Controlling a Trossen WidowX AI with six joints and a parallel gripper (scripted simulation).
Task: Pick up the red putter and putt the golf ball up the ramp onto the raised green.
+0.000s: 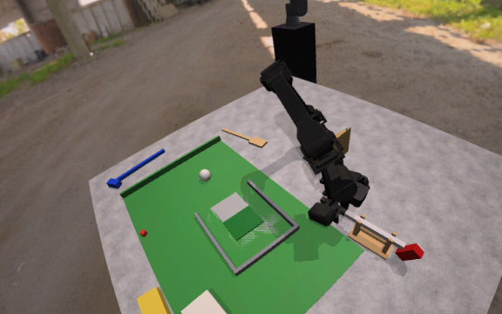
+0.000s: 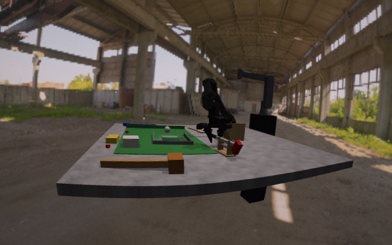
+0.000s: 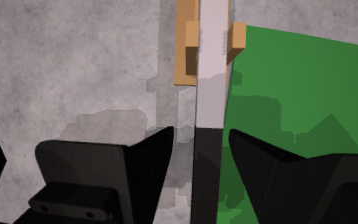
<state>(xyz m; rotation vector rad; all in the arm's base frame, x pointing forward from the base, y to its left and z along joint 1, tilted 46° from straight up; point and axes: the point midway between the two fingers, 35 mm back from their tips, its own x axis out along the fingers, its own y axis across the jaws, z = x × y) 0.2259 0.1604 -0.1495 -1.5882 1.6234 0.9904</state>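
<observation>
Now: gripper tip 10 mm past the red putter, 80 mm to the right of it and 30 mm below it. Round my gripper tip: white golf ball 170 mm ahead, 460 mm to the right, 10 mm below; then white block 430 mm ahead, 50 mm to the right; then wooden stand 10 mm behind, 100 mm to the left.
</observation>
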